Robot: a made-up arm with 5 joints.
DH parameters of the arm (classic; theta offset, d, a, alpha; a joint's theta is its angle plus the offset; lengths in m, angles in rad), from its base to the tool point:
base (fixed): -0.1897 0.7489 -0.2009 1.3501
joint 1: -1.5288 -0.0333 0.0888 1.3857
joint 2: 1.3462 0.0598 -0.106 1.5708
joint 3: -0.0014 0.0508 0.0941 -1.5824
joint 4: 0 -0.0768 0.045 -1.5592
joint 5: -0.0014 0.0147 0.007 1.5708
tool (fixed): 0 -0.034 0 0
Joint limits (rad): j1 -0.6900..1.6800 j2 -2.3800..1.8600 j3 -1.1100..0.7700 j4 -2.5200..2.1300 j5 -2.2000..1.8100
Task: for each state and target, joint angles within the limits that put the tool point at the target. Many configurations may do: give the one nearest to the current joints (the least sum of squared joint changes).
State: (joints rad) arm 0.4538 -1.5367 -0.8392 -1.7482 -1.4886
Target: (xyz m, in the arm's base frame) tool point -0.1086 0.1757 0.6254
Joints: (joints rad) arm 0.3206 -0.9638 -0.4500 -1.5438 -1.5198
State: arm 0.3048 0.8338 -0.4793 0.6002 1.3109
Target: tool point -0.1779 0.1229 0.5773
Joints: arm -0.3825 0.4360 -0.6646 0.7022 1.4291
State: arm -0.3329 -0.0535 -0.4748 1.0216 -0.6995
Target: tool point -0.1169 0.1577 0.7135
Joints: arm -0.1165 -0.3564 -0.9057 1.3653 -0.7429
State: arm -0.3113 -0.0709 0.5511 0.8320 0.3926
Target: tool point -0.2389 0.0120 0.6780
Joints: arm -0.3447 0.4150 0.5339 0.9129 0.0837
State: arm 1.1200 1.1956 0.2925 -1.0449 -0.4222
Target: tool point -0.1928 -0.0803 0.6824
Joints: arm 0.9007 1.2615 0.7314 -0.9044 -0.4481
